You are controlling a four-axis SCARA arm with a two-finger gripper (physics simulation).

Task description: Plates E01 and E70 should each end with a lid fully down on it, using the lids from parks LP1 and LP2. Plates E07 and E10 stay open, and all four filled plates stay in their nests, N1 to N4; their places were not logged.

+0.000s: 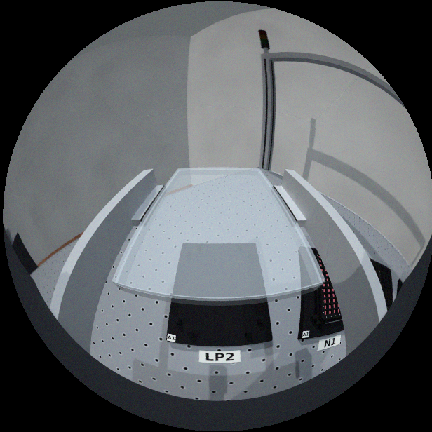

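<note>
My gripper (218,176) is shut on a clear, pale lid, with one finger pad against each long side. The lid (219,227) looks level and hangs above park LP2 (220,322), apart from it. The dark park shows through the lid and in front of its near edge, with no other lid on it. Nest N1 (306,325) is to the right, partly behind the right finger and the lid's corner. It holds a plate with pink wells (331,300), only partly visible; its wells look uncovered. No plate code is readable. Park LP1 and nests N2 to N4 cannot be identified.
The perforated table top (127,320) lies below. Part of a dark object (384,280) shows beyond the right finger, and another dark object (24,252) stands at the far left edge. A grey frame post (268,115) with a signal light (263,39) rises at the back.
</note>
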